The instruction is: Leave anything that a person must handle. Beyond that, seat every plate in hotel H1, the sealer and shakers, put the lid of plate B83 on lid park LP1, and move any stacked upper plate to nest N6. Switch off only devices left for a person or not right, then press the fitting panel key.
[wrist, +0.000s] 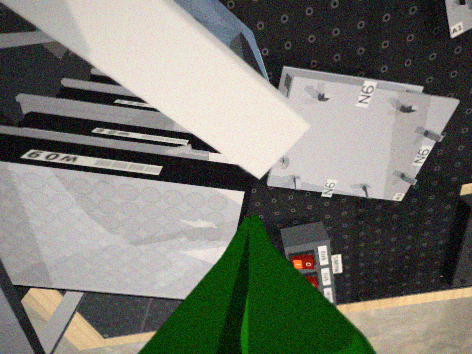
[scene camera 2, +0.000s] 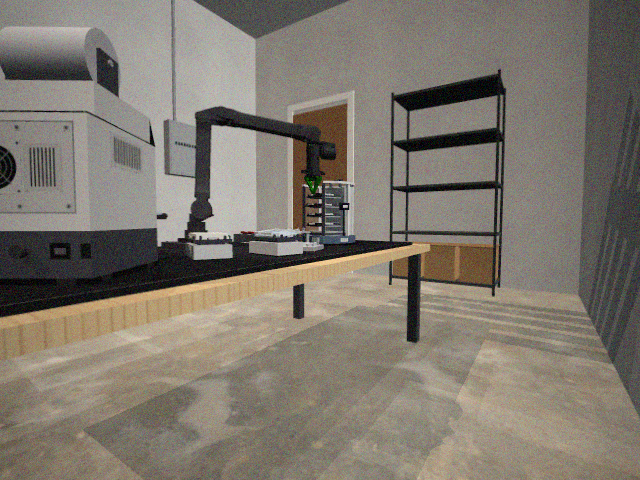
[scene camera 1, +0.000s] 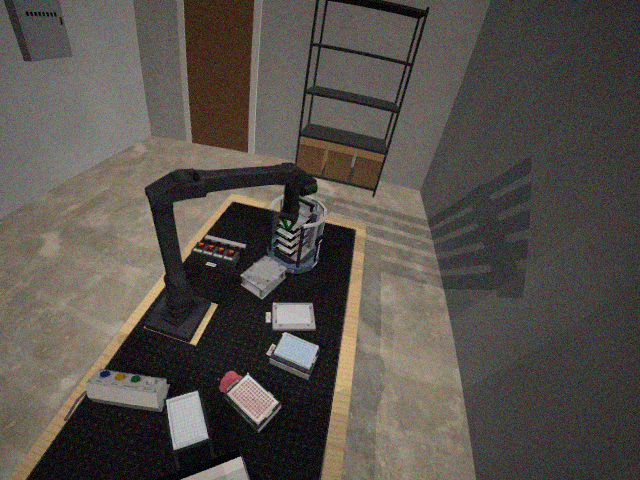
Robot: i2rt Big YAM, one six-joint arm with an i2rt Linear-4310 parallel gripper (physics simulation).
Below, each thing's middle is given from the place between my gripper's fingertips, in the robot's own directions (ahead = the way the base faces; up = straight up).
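The white plate (scene camera 1: 187, 425) is 100 mm below my hand, 50 mm ahead of it and 730 mm to the right of it. I also see the button box (scene camera 1: 110, 387), which is 180 mm below my hand, 200 mm behind it and 770 mm to the right of it. The grey device labelled SH1 (scene camera 2: 288, 245) is 390 mm to the right of my hand, 210 mm ahead of it and 190 mm below it. As for the plate hotel H1 (scene camera 2: 337, 200), it is 80 mm below my hand and 100 mm to the left of it.
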